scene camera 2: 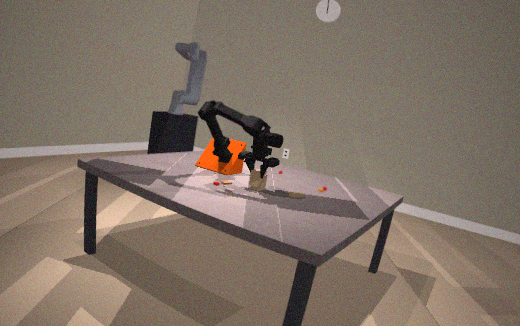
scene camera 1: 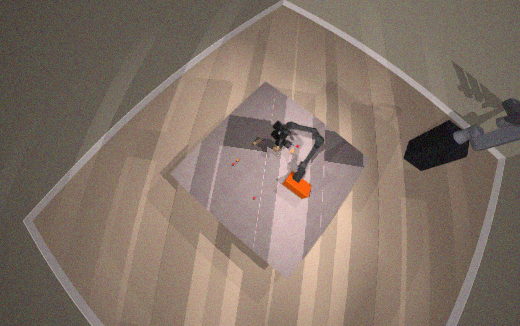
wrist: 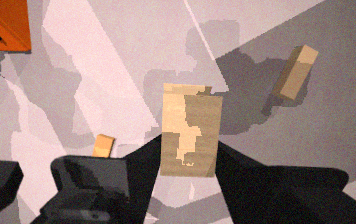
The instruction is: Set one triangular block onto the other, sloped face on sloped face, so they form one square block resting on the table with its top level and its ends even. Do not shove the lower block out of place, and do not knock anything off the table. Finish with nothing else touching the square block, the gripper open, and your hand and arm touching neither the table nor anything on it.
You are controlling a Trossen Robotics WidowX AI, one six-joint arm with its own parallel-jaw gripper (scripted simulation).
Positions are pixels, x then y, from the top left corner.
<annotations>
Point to a tan triangular block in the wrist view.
At 190, 123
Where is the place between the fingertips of the gripper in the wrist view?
185, 138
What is the gripper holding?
A tan triangular block.
</annotations>
